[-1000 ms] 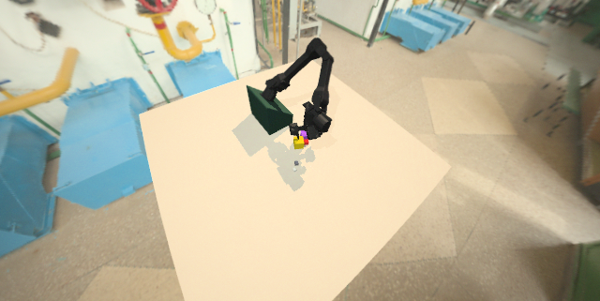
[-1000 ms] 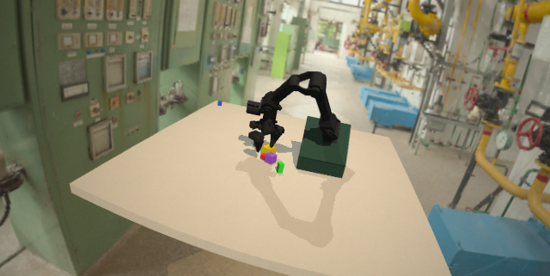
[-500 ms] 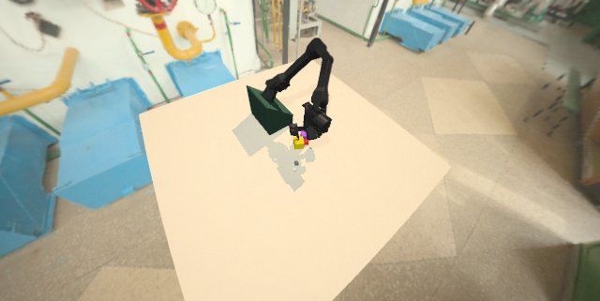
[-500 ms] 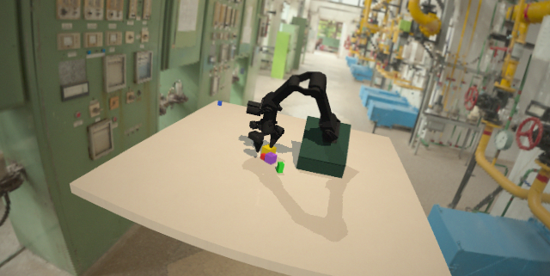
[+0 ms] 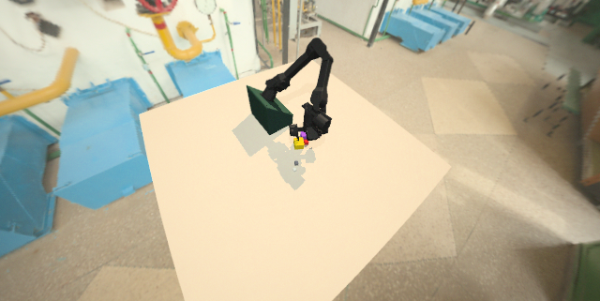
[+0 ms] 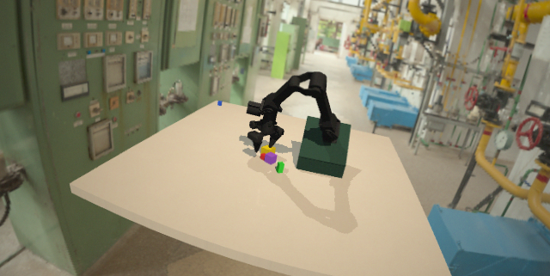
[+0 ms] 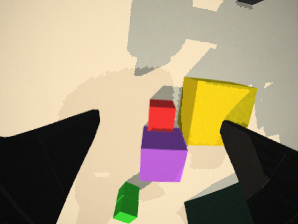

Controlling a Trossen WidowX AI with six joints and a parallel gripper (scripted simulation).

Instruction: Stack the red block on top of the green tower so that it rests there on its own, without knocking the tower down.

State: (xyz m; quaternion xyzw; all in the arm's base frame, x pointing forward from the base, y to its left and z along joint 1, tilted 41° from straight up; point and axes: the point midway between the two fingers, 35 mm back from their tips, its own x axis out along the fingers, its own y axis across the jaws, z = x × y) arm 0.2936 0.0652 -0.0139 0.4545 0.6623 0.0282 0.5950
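My gripper tip is 1 cm past the small red block and 3 cm above it. Also, from my gripper tip: purple block (4 cm behind, 2 cm to the left, 2 cm below); small blue block (42 cm ahead, 68 cm to the right, 3 cm below); yellow block (2 cm behind, 4 cm to the right, 2 cm below).
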